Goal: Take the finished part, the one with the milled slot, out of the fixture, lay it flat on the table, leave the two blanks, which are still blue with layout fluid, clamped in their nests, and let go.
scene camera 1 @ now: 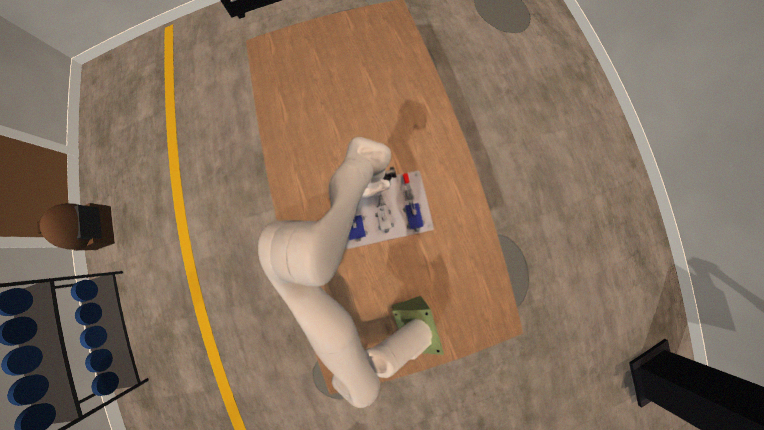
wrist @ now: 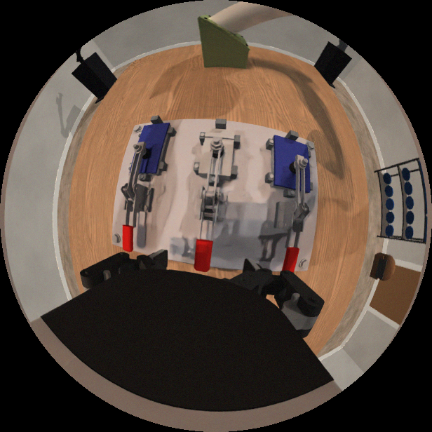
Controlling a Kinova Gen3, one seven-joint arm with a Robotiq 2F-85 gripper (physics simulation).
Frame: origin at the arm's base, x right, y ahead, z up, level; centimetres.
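Seen in the pictures: arm's base, link origin: (scene camera 1: 419, 331).
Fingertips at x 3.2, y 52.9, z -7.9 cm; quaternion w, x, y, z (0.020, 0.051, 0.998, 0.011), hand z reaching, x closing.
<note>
Offsets run from my fingertips to a thing's top centre. "*": to the spot under its first point. Level surfaces: height alone.
The finished part {* dy -13.2, dx -1.6, dz +0.8 cm} (scene camera 1: 383, 217) (wrist: 226, 162), bare grey metal, sits in the middle nest of the pale fixture plate {dy -9.6, dx -0.8, dz -4.7 cm} (scene camera 1: 396, 210) (wrist: 182, 145). The middle clamp's arm reaches over it, its tip over the part; the slot is hard to make out. One blue blank {* dy -15.3, dx +9.1, dz -0.9 cm} (scene camera 1: 413, 213) (wrist: 159, 142) and the other blue blank {dy -12.9, dx -12.3, dz -2.6 cm} (scene camera 1: 356, 228) (wrist: 284, 150) lie in the outer nests under their clamp arms. My gripper (wrist: 204, 263) is open and empty. In the wrist view its fingertips appear either side of the middle clamp's red handle (wrist: 203, 255); whether they are level with it cannot be told.
The outer clamps' red handles also show, one {* dy -2.3, dx +11.2, dz -1.0 cm} (scene camera 1: 406, 178) (wrist: 128, 238) and the other (wrist: 291, 259) near my fingers in the wrist view. The plate lies on the wooden table {dz -6.2 cm} (scene camera 1: 331, 96). The green arm mount (scene camera 1: 419, 307) (wrist: 222, 47) stands near one table end.
</note>
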